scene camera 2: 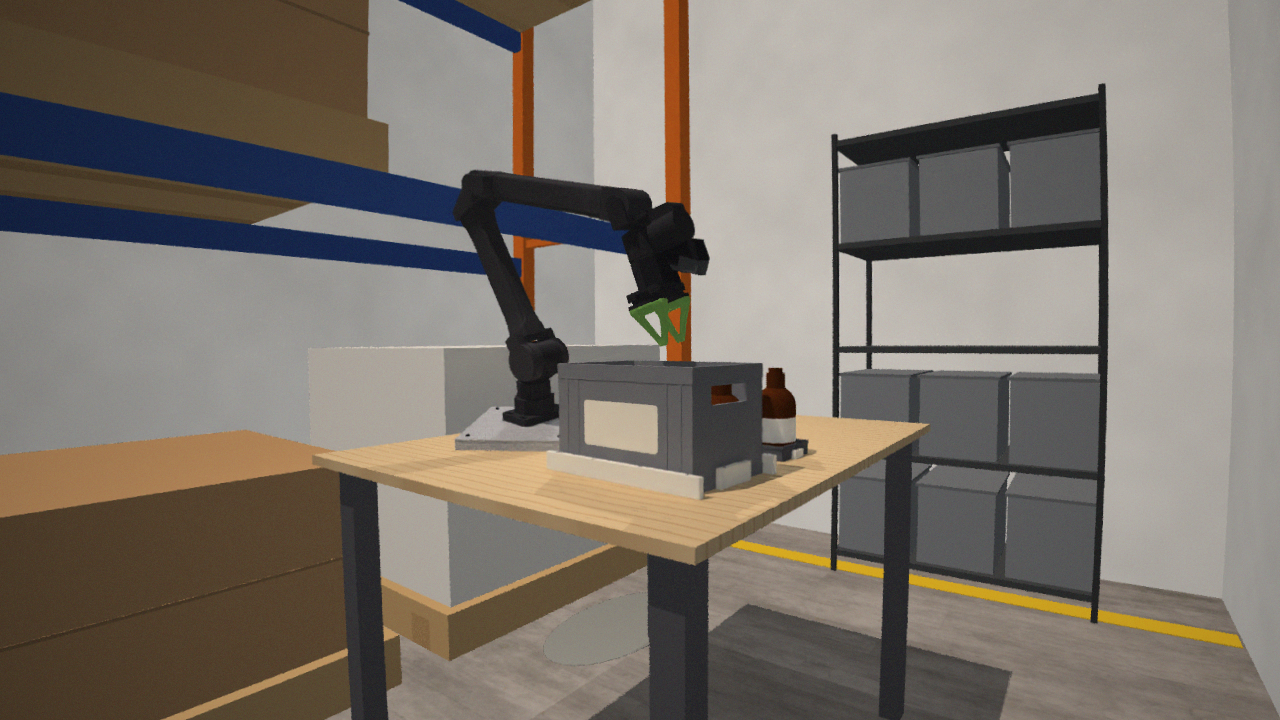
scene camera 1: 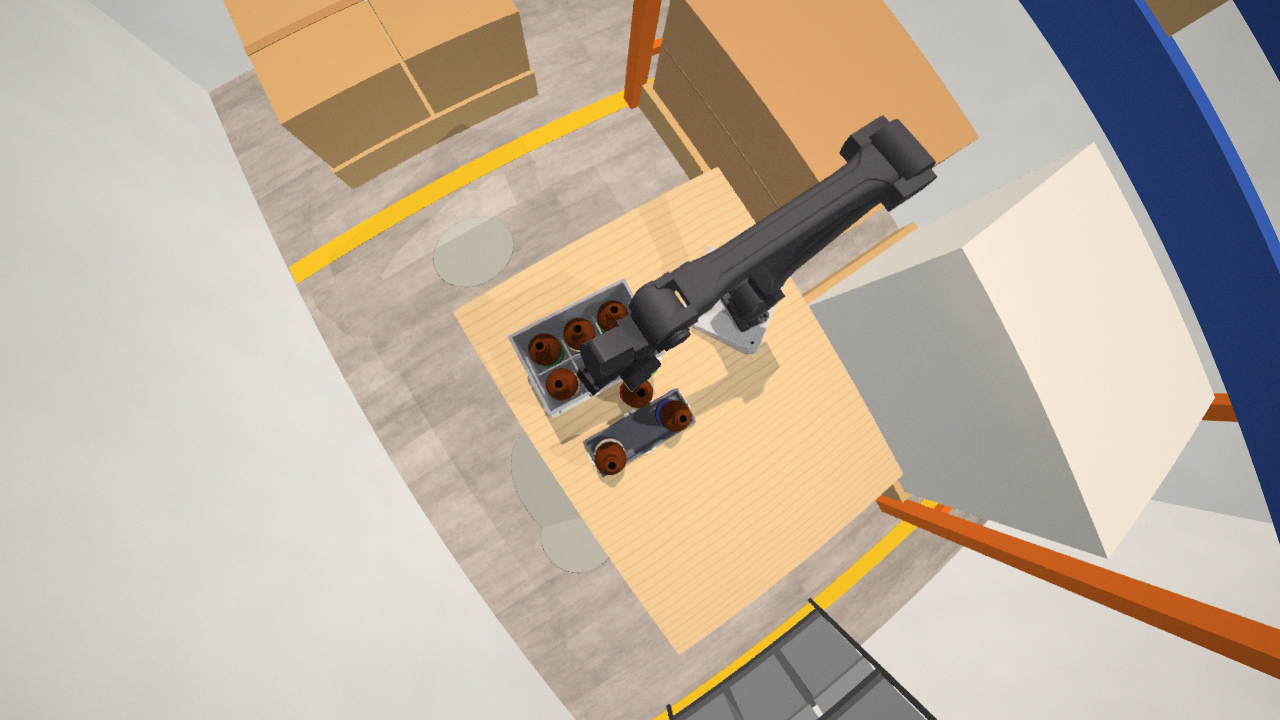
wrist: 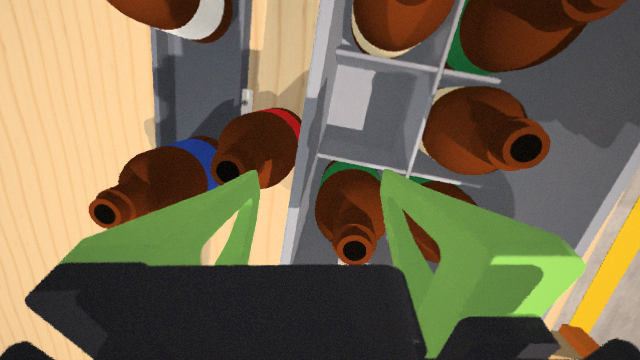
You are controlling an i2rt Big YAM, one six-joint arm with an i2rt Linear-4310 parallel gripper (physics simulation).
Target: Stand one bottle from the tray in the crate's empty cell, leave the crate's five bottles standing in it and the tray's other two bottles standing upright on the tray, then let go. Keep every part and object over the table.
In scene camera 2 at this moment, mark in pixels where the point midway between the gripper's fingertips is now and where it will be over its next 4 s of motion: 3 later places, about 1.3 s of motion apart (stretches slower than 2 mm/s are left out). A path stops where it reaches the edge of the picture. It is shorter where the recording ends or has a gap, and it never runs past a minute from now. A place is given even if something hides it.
The gripper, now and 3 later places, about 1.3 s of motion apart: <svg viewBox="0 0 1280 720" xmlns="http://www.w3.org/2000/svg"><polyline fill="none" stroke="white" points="673,343 674,366 690,397 677,372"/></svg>
